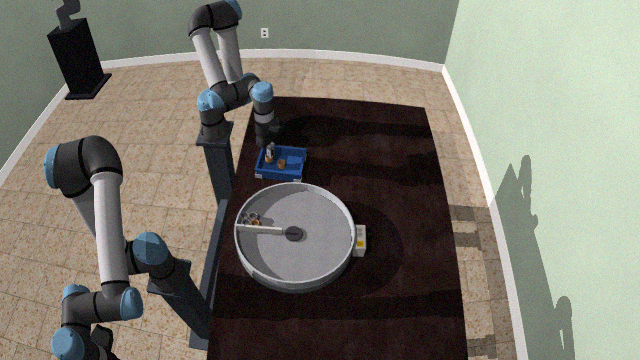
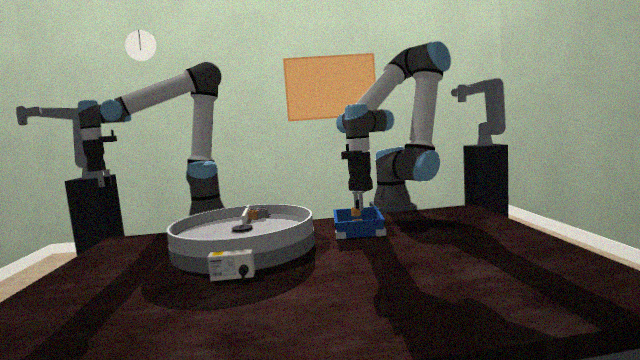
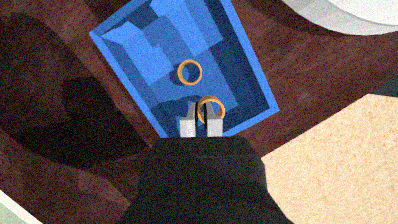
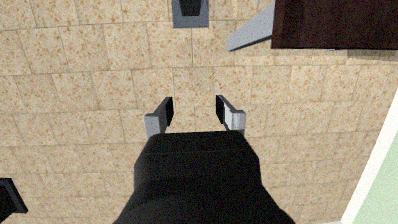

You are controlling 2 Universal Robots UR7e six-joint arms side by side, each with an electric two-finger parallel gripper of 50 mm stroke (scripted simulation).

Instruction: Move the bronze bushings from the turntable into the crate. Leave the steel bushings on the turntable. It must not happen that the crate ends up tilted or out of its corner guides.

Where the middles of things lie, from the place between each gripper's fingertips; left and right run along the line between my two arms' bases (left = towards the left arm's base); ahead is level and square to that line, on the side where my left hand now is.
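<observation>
The blue crate (image 1: 294, 158) is 1 cm to the right of my left hand (image 2: 359, 210), 4 cm ahead of it and 5 cm below it.
From my right hand (image 2: 105, 185), I find the blue crate 98 cm to the left, 34 cm ahead and 16 cm below.
</observation>
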